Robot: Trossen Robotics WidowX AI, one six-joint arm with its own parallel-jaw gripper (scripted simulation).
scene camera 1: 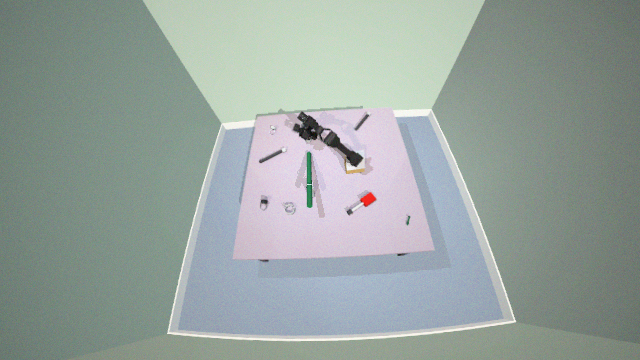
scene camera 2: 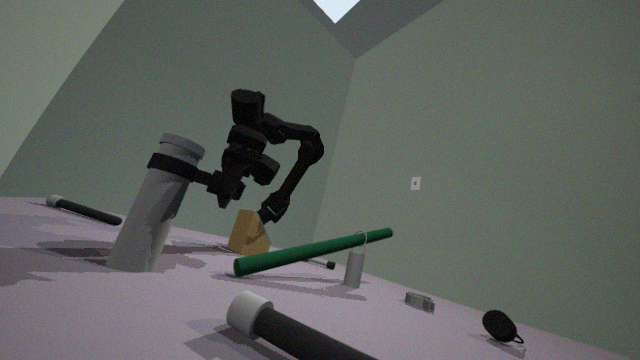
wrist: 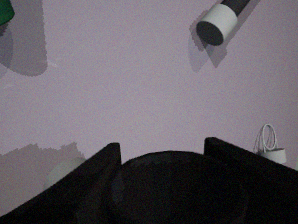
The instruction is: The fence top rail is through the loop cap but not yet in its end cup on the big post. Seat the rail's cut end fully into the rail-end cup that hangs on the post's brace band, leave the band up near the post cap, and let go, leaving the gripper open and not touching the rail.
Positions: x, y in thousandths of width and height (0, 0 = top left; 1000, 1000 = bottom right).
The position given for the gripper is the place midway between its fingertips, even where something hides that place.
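Scene camera 2 takes in a big grey post (scene camera 2: 218, 679) and a green rail (scene camera 2: 380, 740), together with the gripper (scene camera 2: 351, 560). In the wrist view, the gripper (wrist: 545, 667) appears again.
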